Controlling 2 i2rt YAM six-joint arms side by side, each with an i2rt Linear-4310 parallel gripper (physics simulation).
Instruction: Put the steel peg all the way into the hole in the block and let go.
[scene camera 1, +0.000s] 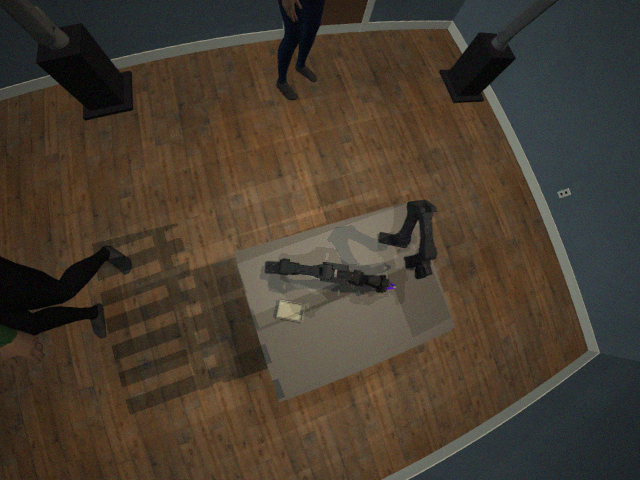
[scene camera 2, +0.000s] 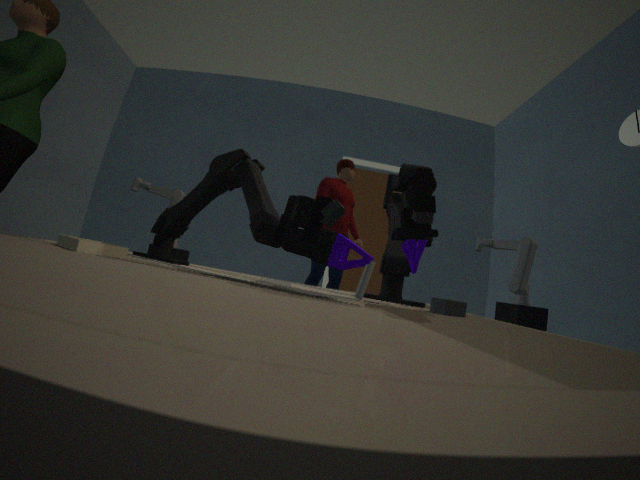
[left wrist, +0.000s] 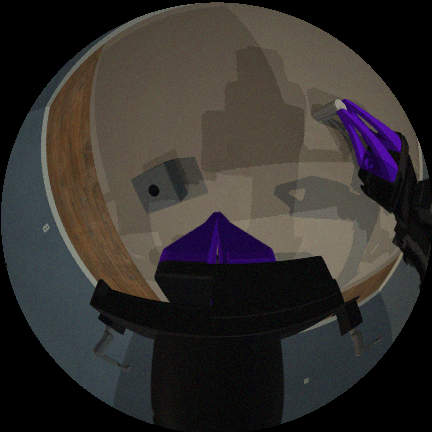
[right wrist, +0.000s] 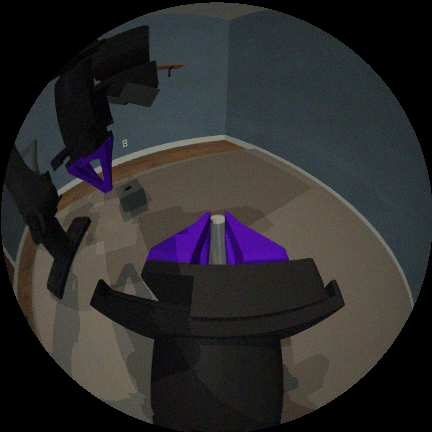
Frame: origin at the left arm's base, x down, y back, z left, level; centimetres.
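Seen in the pictures: left gripper, fingertip midpoint: (scene camera 1: 407, 263) (scene camera 2: 414, 273) (left wrist: 216, 217) (right wrist: 108, 190); right gripper, fingertip midpoint: (scene camera 1: 394, 287) (scene camera 2: 371, 261) (left wrist: 340, 104) (right wrist: 217, 217); left arm's base, origin of the base link: (scene camera 1: 393, 240) (scene camera 2: 390, 301) (right wrist: 66, 253); right arm's base, origin of the base link: (scene camera 1: 282, 267) (scene camera 2: 159, 259).
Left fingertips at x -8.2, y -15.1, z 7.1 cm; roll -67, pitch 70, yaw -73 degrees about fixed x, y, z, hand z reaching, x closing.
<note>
Offsets run from my left fingertips to a thing's top centre. Level surfaces: height alone.
The steel peg {dx -0.4, dy -15.5, dz -7.4 cm} (scene camera 2: 364, 280) (left wrist: 327, 111) (right wrist: 217, 240) is a grey cylinder held between the purple fingers of my right gripper (scene camera 2: 371, 259) (left wrist: 340, 104) (right wrist: 217, 217). In scene camera 2 it slants downward from the fingertips, its lower end close to the table. The grey block {dx +4.9, dy +1.9, dz +8.4 cm} (scene camera 2: 448, 306) (left wrist: 156, 189) (right wrist: 132, 197) stands on the table with its round dark hole facing up and empty. My left gripper (scene camera 2: 414, 271) (left wrist: 216, 217) (right wrist: 108, 190) is shut with its fingertips together, above the table beside the block. In scene camera 1 the block and peg cannot be made out.
A pale rectangular box {dx +5.7, dy -38.3, dz -64.2 cm} (scene camera 1: 289, 310) (scene camera 2: 80, 243) lies on the table {dx +8.2 cm} (scene camera 1: 351, 356), far from the block. Both arms stand on the table, the left arm (scene camera 1: 427, 232) near its upper right corner in scene camera 1. People stand on the floor around it.
</note>
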